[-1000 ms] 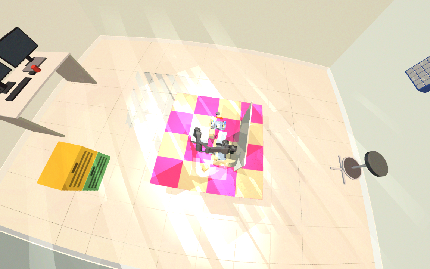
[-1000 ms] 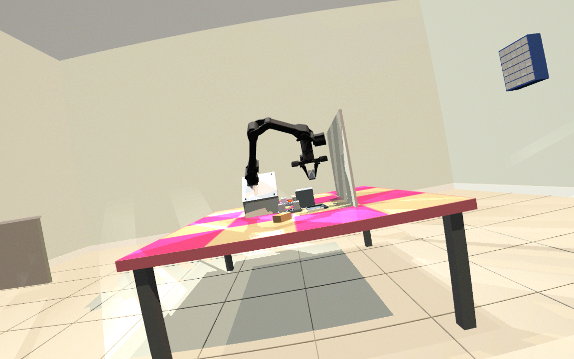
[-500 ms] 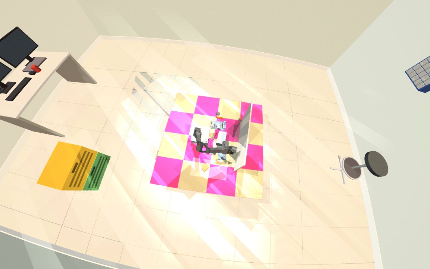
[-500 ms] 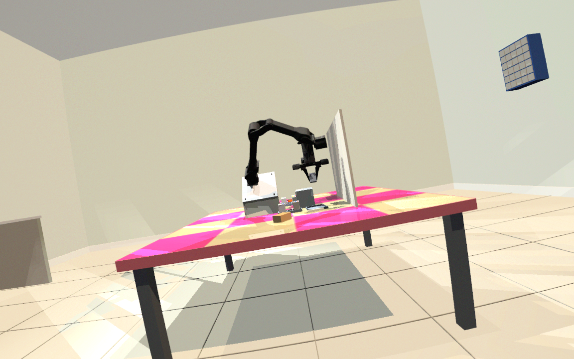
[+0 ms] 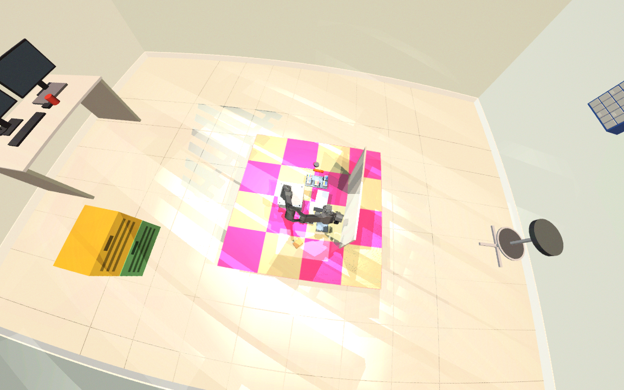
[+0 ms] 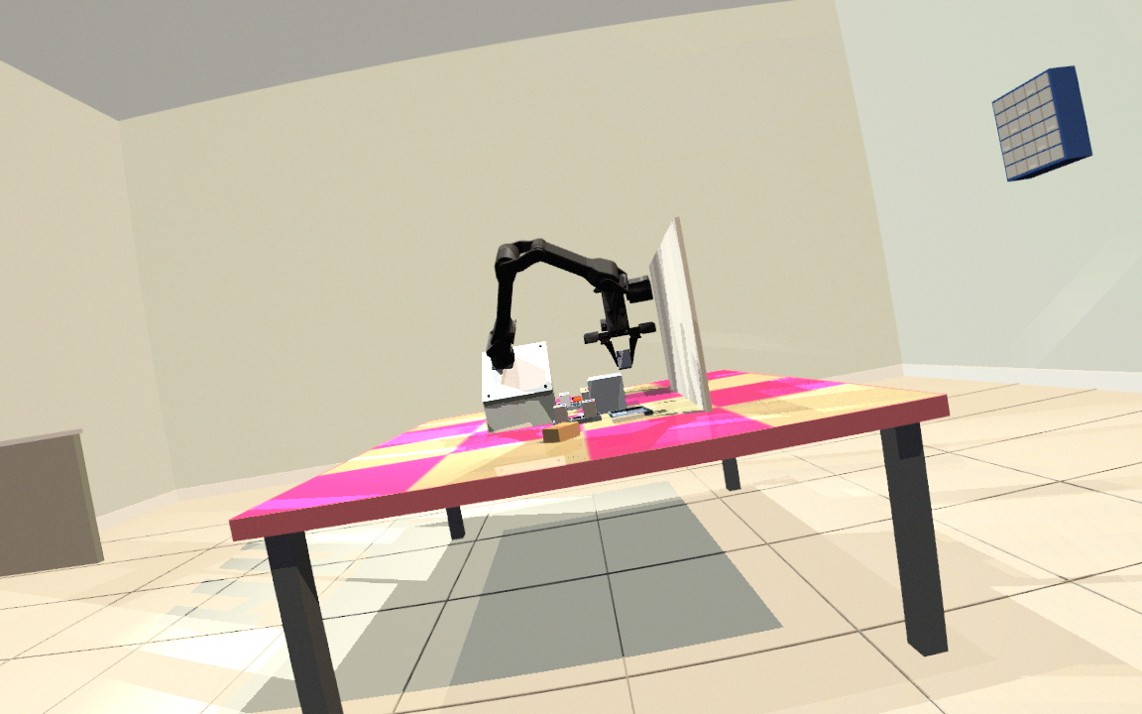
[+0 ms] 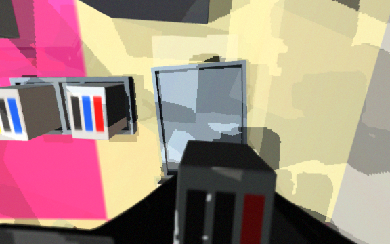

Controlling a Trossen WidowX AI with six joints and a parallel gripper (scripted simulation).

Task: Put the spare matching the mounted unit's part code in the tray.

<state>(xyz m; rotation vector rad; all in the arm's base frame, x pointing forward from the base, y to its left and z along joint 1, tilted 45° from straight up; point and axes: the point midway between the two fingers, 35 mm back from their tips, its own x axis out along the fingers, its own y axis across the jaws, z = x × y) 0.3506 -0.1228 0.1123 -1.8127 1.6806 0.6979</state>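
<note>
Right now the pale-blue tray is 13 cm below my gripper tip and 1 cm behind it. Also, from my gripper tip: orange block: 20 cm to the right, 17 cm behind, 11 cm below; upright mirror panel: 18 cm to the left, 17 cm ahead, 10 cm above; grey mounted unit: 19 cm to the left, 8 cm below, 6 cm behind.
</note>
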